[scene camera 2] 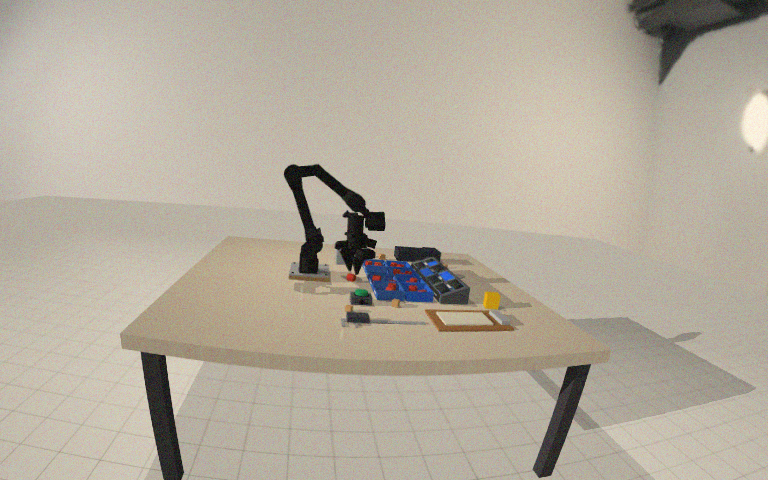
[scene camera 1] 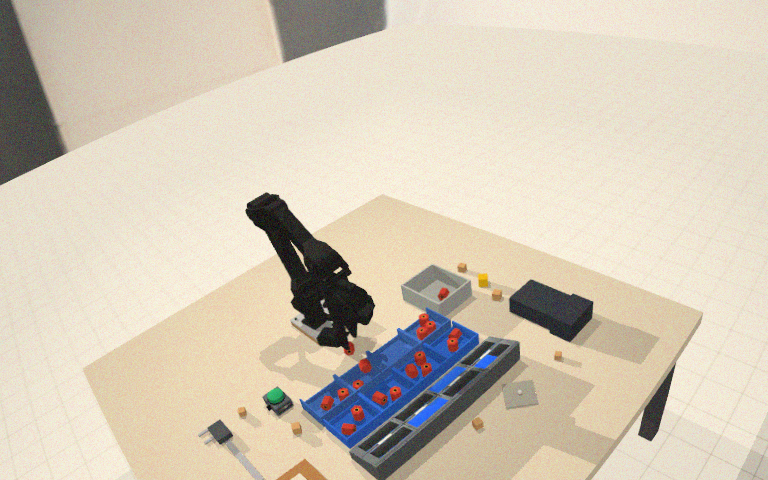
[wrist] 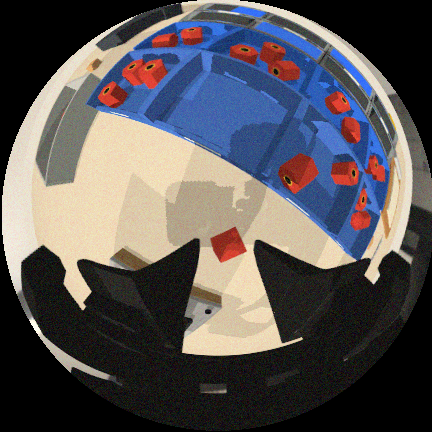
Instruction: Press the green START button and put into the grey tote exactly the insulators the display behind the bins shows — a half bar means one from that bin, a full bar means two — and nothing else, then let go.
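Pixels of known places: gripper, fingertip midpoint: [scene camera 2: 353,272] [scene camera 1: 351,343] [wrist: 226,244]; arm's base at its link origin: [scene camera 2: 307,270] [scene camera 1: 316,319].
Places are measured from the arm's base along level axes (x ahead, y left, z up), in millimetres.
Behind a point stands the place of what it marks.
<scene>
A red insulator [scene camera 1: 349,348] [scene camera 2: 351,277] {x 156, y -38, z -6 mm} [wrist: 228,244] {x 163, y -20, z 2 mm} lies on the table between the arm's base and the blue bins [scene camera 1: 396,353] {x 272, y 36, z -16 mm} [scene camera 2: 404,296] [wrist: 220,100] {x 281, y 41, z -16 mm}. My gripper [scene camera 1: 351,340] {x 165, y -17, z 6 mm} [scene camera 2: 353,271] {x 165, y -17, z 6 mm} [wrist: 226,244] {x 165, y -17, z 6 mm} is open and empty, low above it, a finger to either side in the wrist view. Another insulator [scene camera 1: 443,293] {x 241, y 272, z 6 mm} lies in the grey tote [scene camera 1: 421,300] {x 214, y 210, z 14 mm} [wrist: 80,115] {x 229, y 209, z 3 mm}. Several more lie in the bins; one front bin is empty. The green START button [scene camera 1: 275,395] {x 155, y -265, z 17 mm} [scene camera 2: 360,292] {x 142, y -280, z 16 mm} stands beside the bins. The display [scene camera 1: 447,412] {x 526, y -70, z 22 mm} [scene camera 2: 453,292] {x 452, y -267, z 18 mm} shows two full blue bars and a half bar toward the tote's end.
A dark block [scene camera 1: 549,308] {x 544, y 335, z 30 mm} [scene camera 2: 417,253] {x 515, y 314, z 21 mm} and a yellow block [scene camera 1: 483,280] {x 300, y 384, z 0 mm} stand beyond the tote. Small wooden cubes [scene camera 1: 296,428] {x 260, y -293, z -4 mm} [scene camera 1: 477,422] {x 584, y -42, z -4 mm} are scattered about. A caliper-like tool [scene camera 1: 219,431] {x 116, y -425, z -3 mm} [scene camera 2: 357,318] {x 106, y -442, z -7 mm}, a framed board [scene camera 2: 464,318] {x 425, y -431, z -11 mm} and a thin grey plate [scene camera 1: 519,394] {x 611, y 83, z -16 mm} lie on the table.
</scene>
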